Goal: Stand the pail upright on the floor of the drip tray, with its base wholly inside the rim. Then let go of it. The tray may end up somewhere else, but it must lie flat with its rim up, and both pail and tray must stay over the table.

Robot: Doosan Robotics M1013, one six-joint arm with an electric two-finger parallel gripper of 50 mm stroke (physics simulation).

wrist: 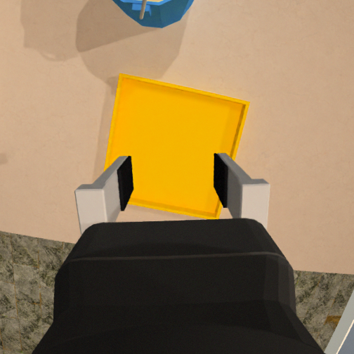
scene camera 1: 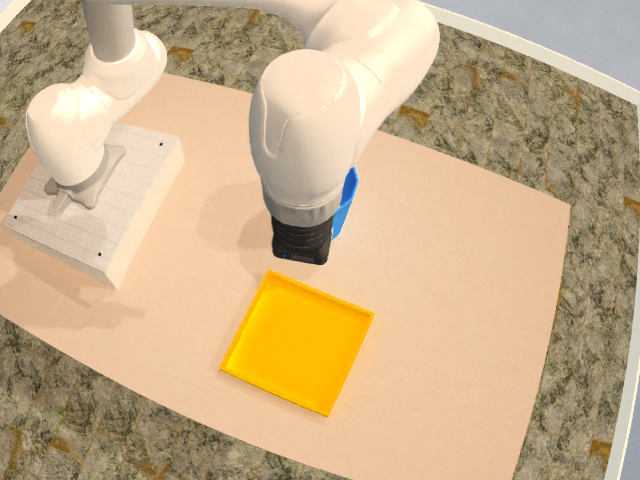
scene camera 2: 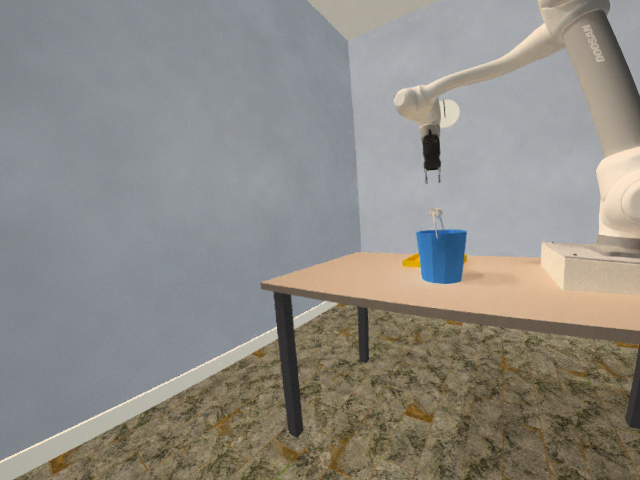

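Observation:
A blue pail stands upright on the table, beside the drip tray. Its handle, with a pale grip, stands up above the rim. In scene camera 1 the arm hides most of the pail; in the wrist view a small part shows at the top edge. The yellow drip tray lies flat with its rim up and is empty. My gripper is open and empty, pointing down, high above the table. In the wrist view its fingers appear over the tray's near part.
The wooden table carries the arm's pale base block at one side. The arm's wrist hangs over the table beside the tray. The table's edge runs behind the gripper body in the wrist view.

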